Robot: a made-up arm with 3 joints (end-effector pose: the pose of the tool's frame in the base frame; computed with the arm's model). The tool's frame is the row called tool.
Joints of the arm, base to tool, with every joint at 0 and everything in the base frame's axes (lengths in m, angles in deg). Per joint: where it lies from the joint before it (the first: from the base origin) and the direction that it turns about. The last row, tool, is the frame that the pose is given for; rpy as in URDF.
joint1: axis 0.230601 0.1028 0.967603 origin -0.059 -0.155 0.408
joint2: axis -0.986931 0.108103 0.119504 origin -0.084 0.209 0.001
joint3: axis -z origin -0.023 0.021 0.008
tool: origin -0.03 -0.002 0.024 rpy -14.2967 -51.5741 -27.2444
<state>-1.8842 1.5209 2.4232</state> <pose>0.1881 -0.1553 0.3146 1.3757 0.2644 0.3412</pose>
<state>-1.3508 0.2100 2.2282</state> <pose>0.1698 -0.0049 0.3666 0.8937 -0.2112 1.8328</pose>
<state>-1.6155 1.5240 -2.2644</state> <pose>0.1794 -0.0805 0.3525 -0.1388 0.7330 0.1129</pose>
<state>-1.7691 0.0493 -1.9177</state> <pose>0.1585 -0.0939 0.3821 -0.7094 -0.7066 -0.1967</pose>
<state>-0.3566 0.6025 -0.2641</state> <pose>-0.1071 0.1117 0.4092 -1.0747 -0.7740 -0.2445</pose>
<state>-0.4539 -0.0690 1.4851</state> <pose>-0.0506 0.1279 0.4130 -1.1526 -0.2202 -2.3437</pose>
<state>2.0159 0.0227 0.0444</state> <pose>-0.1899 -0.3770 0.4872 0.7392 -0.5840 1.0683</pose>
